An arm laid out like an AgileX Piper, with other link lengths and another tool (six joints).
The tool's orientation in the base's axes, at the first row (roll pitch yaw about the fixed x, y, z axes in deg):
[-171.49, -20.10, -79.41]
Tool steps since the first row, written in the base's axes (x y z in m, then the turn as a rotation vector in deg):
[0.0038, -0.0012, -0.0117, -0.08, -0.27, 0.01]
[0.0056, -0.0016, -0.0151, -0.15, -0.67, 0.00]
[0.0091, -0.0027, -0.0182, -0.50, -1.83, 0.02]
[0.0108, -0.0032, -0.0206, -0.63, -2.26, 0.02]
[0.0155, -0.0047, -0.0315, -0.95, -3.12, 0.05]
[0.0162, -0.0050, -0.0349, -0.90, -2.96, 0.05]
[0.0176, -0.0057, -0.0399, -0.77, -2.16, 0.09]
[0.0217, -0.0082, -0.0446, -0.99, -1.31, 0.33]
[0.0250, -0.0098, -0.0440, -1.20, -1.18, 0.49]
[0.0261, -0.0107, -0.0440, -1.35, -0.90, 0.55]
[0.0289, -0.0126, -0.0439, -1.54, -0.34, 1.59]
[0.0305, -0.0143, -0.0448, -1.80, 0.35, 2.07]
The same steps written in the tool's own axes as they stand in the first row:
[-0.0023, -0.0018, 0.0120, 0.24, 0.14, 0.06]
[-0.0027, -0.0029, 0.0157, 0.59, 0.30, 0.17]
[-0.0022, -0.0056, 0.0196, 1.61, 0.90, 0.44]
[-0.0023, -0.0068, 0.0224, 1.98, 1.13, 0.54]
[-0.0038, -0.0095, 0.0339, 2.73, 1.63, 0.71]
[-0.0046, -0.0096, 0.0373, 2.59, 1.55, 0.67]
[-0.0054, -0.0101, 0.0425, 1.89, 1.23, 0.42]
[-0.0040, -0.0128, 0.0485, 1.15, 1.21, -0.11]
[-0.0018, -0.0157, 0.0491, 1.05, 1.36, -0.34]
[-0.0007, -0.0165, 0.0496, 0.79, 1.43, -0.52]
[0.0015, -0.0188, 0.0506, 0.59, 1.34, -1.69]
[0.0031, -0.0198, 0.0523, 0.08, 1.36, -2.40]

